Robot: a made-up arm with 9 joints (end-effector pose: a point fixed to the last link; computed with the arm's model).
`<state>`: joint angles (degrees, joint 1 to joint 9).
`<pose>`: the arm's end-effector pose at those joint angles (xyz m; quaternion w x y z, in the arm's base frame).
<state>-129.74 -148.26 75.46 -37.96 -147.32 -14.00 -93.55 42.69 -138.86</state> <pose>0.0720 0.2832 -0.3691 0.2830 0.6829 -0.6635 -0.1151</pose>
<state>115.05 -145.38 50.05 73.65 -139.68 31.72 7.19 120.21 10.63</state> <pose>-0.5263 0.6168 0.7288 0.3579 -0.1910 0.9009 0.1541</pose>
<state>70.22 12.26 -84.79 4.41 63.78 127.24 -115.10 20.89 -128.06</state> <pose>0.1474 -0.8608 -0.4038 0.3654 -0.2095 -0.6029 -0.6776</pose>
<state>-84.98 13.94 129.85 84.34 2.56 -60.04 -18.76 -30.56 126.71</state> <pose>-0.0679 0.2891 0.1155 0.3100 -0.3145 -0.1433 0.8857</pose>
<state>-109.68 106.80 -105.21 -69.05 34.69 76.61 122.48 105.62 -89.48</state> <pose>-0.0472 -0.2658 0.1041 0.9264 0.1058 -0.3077 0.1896</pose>
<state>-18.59 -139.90 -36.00 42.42 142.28 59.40 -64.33 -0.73 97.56</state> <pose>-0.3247 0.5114 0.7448 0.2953 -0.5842 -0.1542 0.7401</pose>
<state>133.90 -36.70 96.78 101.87 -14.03 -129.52 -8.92 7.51 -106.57</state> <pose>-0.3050 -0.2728 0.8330 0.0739 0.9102 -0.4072 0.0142</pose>
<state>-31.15 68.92 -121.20 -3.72 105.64 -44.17 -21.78 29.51 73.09</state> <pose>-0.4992 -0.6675 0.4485 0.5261 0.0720 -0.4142 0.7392</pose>
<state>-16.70 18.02 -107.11 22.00 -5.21 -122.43 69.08 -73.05 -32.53</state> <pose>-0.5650 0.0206 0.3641 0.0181 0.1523 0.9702 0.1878</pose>
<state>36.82 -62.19 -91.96 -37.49 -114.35 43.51 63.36 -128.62 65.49</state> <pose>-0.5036 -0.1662 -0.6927 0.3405 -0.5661 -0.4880 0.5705</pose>
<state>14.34 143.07 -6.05 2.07 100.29 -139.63 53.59 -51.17 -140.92</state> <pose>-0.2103 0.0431 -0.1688 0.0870 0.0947 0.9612 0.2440</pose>
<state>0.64 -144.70 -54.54 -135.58 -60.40 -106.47 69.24 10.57 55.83</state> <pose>-0.5864 0.1176 0.5189 0.4470 0.4080 -0.4880 -0.6289</pose>
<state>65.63 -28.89 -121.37 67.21 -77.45 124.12 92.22 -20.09 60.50</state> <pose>-0.0712 0.2822 -0.2583 0.5647 -0.8045 -0.1365 0.1235</pose>
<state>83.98 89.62 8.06 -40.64 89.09 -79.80 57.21 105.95 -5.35</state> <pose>0.3179 -0.3364 -0.0184 0.1964 0.6018 -0.4434 0.6346</pose>
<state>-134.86 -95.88 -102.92 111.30 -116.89 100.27 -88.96 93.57 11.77</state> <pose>0.0935 0.2634 0.1493 0.3456 -0.4509 0.7880 -0.2373</pose>
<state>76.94 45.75 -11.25 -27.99 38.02 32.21 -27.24 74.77 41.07</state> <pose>0.3205 -0.4948 0.5429 0.9253 0.3668 0.0963 0.0085</pose>
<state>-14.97 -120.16 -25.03 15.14 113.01 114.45 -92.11 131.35 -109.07</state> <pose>-0.0677 -0.0473 1.0080 0.2785 -0.0919 0.8499 -0.4378</pose>
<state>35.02 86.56 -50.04 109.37 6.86 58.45 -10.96 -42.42 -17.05</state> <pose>0.1352 -0.1166 0.1766 0.6367 0.5037 0.1959 0.5500</pose>
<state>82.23 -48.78 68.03 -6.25 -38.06 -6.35 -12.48 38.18 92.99</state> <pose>-0.3726 -0.3712 0.0430 0.0189 0.9914 0.0652 -0.1120</pose>
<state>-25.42 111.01 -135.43 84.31 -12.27 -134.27 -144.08 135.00 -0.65</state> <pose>-0.0167 0.0752 0.2748 0.1135 0.4373 0.8609 -0.2341</pose>
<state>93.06 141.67 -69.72 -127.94 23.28 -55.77 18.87 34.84 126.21</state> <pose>-0.1761 -0.0263 -0.1096 0.7735 0.2105 -0.2084 -0.5603</pose>
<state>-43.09 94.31 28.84 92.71 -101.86 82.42 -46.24 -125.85 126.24</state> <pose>-0.4553 -0.8906 -0.4599 0.5031 0.1528 0.2814 -0.8028</pose>
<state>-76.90 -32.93 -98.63 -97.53 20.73 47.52 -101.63 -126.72 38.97</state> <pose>0.2987 0.0690 0.1159 0.8764 0.0741 0.4617 0.1153</pose>
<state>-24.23 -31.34 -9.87 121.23 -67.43 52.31 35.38 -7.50 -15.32</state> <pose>0.5776 -0.3628 0.6405 0.3927 0.4981 0.6869 0.3548</pose>
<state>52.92 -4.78 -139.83 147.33 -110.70 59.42 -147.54 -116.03 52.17</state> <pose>-0.3421 -0.6804 -0.5094 0.3764 -0.0414 0.5435 -0.7492</pose>
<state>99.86 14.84 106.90 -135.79 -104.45 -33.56 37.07 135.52 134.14</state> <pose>0.2775 -0.2010 1.0132 0.2404 0.1029 -0.1038 0.9596</pose>
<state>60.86 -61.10 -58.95 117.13 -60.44 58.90 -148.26 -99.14 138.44</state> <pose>-0.3139 -0.4904 0.6584 0.6229 0.3214 -0.5469 0.4579</pose>
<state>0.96 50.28 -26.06 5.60 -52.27 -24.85 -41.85 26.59 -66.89</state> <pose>0.0325 -0.6228 0.1243 0.2814 0.8782 0.3619 -0.1366</pose>
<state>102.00 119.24 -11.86 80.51 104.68 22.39 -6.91 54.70 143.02</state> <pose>0.4631 0.5741 0.2850 0.1102 -0.8900 0.1597 0.4126</pose>
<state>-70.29 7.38 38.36 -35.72 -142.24 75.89 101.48 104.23 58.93</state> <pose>0.1706 -1.0852 -0.3984 0.1074 0.8221 0.5050 0.2398</pose>
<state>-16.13 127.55 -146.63 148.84 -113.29 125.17 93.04 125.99 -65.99</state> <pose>-0.5472 -0.5442 0.3930 0.0106 0.7031 0.6502 0.2877</pose>
